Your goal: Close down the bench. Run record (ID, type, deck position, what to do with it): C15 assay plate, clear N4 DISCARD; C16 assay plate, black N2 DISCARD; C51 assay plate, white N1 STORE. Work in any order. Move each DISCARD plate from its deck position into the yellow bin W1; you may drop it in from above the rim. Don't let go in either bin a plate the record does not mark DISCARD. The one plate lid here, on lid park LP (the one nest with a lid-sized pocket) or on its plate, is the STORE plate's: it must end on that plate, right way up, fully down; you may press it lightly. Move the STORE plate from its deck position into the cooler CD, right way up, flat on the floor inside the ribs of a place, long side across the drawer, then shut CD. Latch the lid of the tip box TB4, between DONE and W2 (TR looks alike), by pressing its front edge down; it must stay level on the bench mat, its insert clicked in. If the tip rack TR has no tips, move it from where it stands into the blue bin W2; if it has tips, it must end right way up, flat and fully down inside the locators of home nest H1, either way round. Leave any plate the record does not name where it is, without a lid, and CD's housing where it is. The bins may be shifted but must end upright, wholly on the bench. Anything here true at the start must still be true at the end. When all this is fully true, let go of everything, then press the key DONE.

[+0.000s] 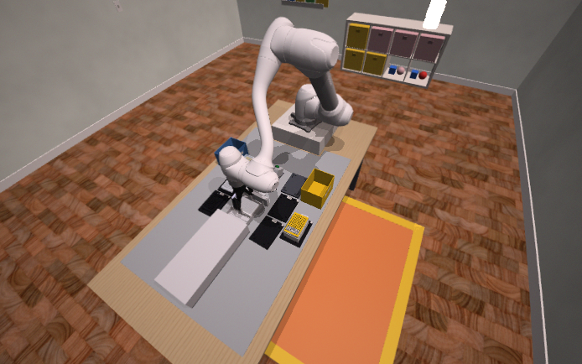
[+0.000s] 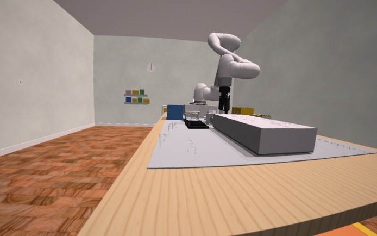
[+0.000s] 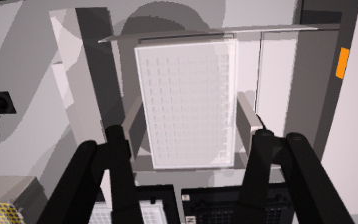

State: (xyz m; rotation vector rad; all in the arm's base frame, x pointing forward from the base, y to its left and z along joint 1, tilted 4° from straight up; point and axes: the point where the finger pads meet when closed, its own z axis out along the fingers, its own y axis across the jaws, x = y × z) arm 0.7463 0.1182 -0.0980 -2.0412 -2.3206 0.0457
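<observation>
Right now the plate lid is 2 cm below my hand. The rest, counted from my hand: cooler CD 18 cm ahead, 2 cm to the left, 3 cm below; cooler drawer 4 cm ahead, 3 cm below; white plate 2 cm below.
</observation>
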